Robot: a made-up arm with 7 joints. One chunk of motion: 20 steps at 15 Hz.
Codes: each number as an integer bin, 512 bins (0 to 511) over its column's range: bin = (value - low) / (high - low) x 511, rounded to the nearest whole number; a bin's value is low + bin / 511 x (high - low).
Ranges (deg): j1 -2..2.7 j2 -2.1..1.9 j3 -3.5..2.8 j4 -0.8..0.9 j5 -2..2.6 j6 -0.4..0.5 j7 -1.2..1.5
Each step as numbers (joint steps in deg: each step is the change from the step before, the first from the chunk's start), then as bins.
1 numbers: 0.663 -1.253 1.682 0.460 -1.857 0.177 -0.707
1 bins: 290 108 420 379 16 328 93
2 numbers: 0.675 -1.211 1.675 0.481 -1.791 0.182 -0.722
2 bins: 291 114 420 385 23 330 90
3 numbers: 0.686 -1.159 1.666 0.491 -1.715 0.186 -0.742
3 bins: 292 120 419 388 32 333 87
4 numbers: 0.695 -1.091 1.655 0.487 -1.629 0.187 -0.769
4 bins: 293 129 418 387 41 333 82
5 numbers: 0.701 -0.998 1.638 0.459 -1.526 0.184 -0.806
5 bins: 294 141 417 378 53 332 75
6 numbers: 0.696 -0.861 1.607 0.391 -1.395 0.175 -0.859
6 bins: 293 158 414 358 67 326 65
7 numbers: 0.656 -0.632 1.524 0.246 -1.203 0.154 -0.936
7 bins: 289 188 408 314 89 315 50
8 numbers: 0.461 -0.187 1.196 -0.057 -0.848 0.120 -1.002
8 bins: 268 244 381 223 128 295 37
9 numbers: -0.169 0.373 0.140 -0.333 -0.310 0.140 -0.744
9 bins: 199 316 295 140 188 307 86
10 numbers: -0.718 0.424 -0.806 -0.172 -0.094 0.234 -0.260
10 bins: 139 322 219 189 212 360 178
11 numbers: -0.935 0.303 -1.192 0.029 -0.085 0.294 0.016
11 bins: 116 307 187 249 213 394 230
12 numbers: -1.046 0.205 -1.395 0.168 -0.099 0.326 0.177
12 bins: 104 294 171 291 211 412 261
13 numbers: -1.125 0.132 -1.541 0.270 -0.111 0.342 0.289
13 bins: 95 285 159 322 210 421 282
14 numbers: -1.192 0.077 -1.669 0.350 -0.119 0.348 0.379
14 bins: 88 278 149 346 209 425 299
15 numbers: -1.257 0.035 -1.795 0.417 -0.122 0.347 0.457
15 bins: 81 273 138 366 209 424 314
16 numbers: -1.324 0.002 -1.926 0.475 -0.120 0.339 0.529
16 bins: 73 269 128 383 209 420 327
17 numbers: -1.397 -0.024 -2.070 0.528 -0.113 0.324 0.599
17 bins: 66 265 116 399 210 411 340
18 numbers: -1.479 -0.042 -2.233 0.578 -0.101 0.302 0.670
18 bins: 57 263 103 414 211 399 354
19 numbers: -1.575 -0.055 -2.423 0.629 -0.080 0.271 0.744
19 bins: 46 261 87 430 213 381 368
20 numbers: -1.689 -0.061 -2.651 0.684 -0.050 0.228 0.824
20 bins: 34 260 69 446 217 357 383
